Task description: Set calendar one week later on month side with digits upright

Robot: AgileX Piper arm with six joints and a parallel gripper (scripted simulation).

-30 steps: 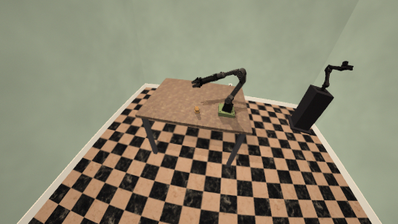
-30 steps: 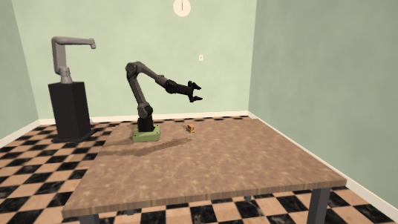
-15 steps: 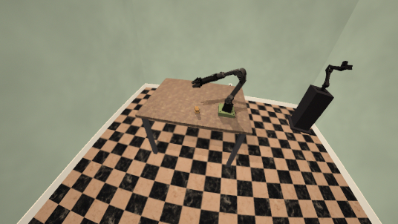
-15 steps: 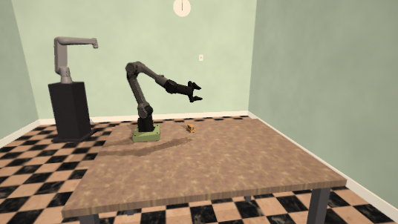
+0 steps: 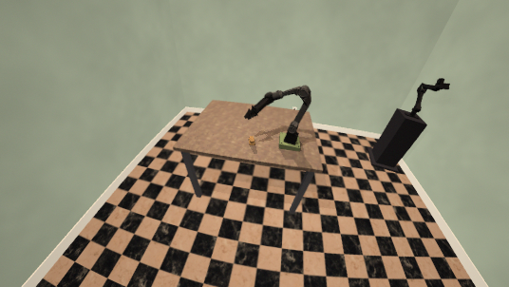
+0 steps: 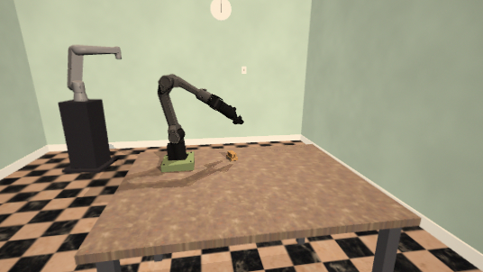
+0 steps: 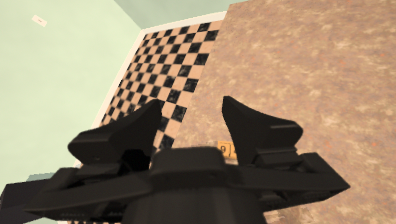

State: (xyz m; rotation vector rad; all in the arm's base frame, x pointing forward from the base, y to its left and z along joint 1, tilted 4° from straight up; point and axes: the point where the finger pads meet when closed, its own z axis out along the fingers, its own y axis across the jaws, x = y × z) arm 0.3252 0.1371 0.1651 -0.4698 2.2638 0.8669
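The orange tray lies 40 mm behind my hand, 30 mm to the right of it and 220 mm below it.
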